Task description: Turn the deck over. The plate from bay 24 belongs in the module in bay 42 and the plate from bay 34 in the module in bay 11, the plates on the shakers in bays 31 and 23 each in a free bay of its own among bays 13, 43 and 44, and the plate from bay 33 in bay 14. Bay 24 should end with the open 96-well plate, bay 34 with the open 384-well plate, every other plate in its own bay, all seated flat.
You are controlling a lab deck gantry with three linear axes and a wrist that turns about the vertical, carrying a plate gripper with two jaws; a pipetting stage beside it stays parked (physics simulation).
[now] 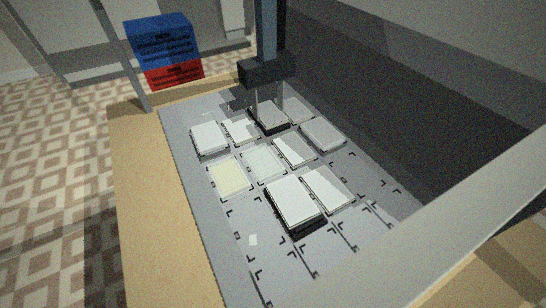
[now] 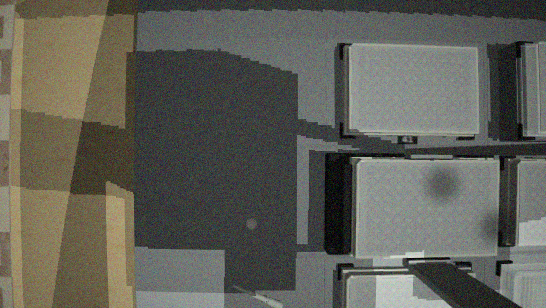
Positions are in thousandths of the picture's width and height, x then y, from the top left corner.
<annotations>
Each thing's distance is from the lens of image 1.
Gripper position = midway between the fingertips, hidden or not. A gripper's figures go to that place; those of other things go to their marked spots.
gripper (image 1: 492, 372): 80 cm
clear 384-well plate (image 1: 486, 541): 65 cm
yellow 96-well plate (image 1: 422, 586): 64 cm
bay 24 (image 1: 592, 810): 55 cm
The marked spots on the bay 24 and the yellow 96-well plate are 29 cm apart.
</annotations>
